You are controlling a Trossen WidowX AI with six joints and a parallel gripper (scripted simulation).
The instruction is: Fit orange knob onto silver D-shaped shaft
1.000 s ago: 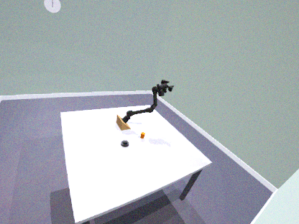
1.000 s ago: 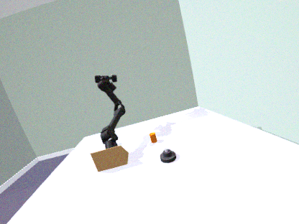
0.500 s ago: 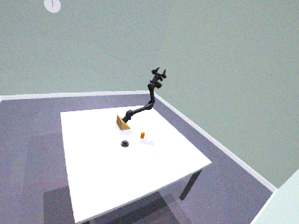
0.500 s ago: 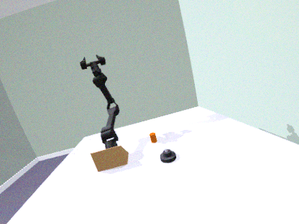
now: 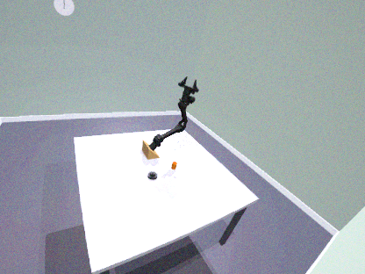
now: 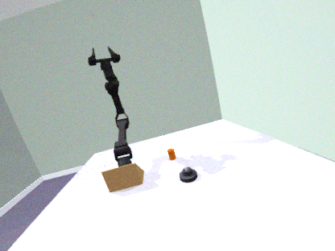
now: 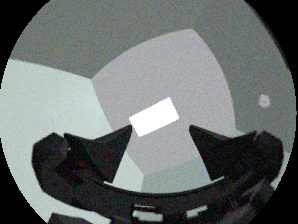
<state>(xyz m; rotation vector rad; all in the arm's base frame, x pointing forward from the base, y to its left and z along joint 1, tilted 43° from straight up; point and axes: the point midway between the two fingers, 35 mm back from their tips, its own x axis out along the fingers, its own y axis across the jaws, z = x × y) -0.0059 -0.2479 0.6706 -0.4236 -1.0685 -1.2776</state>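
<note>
My gripper tip is now 72 cm above the orange knob, 25 cm short of it and 17 cm to the left of it. Round my gripper tip: round dark pedestal: 73 cm below, 40 cm to the right, 28 cm ahead.
</note>
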